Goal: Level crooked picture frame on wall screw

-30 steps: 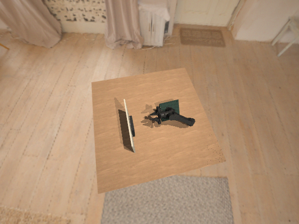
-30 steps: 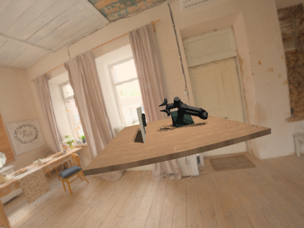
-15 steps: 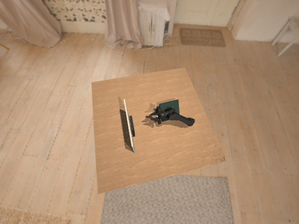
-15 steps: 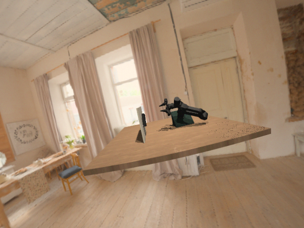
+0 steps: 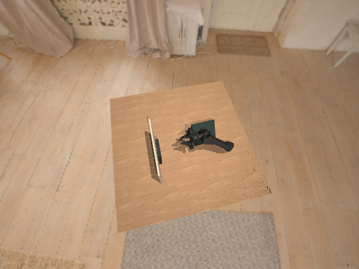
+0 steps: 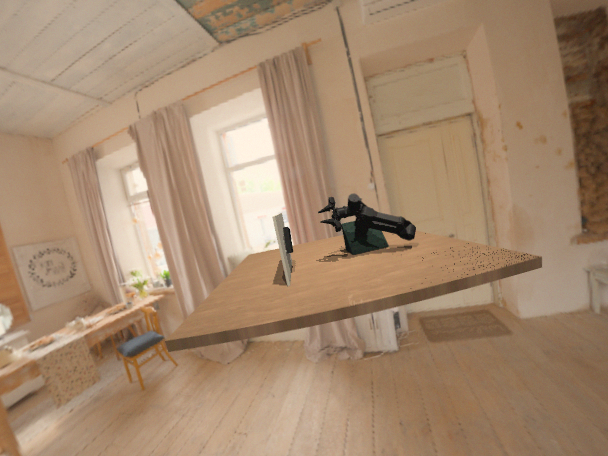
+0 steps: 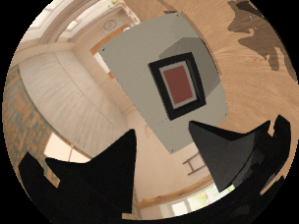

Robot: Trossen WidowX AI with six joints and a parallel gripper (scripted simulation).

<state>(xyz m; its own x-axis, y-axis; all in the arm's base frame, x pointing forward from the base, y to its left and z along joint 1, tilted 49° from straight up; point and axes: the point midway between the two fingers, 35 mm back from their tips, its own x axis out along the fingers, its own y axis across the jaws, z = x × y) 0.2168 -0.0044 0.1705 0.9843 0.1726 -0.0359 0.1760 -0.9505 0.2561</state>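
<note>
The picture frame lies 19 cm ahead of my gripper tip, 9 cm below it and 4 cm to the left of it. The rest, counted from my gripper tip: wall panel 20 cm ahead, 10 cm below, 4 cm to the left.
</note>
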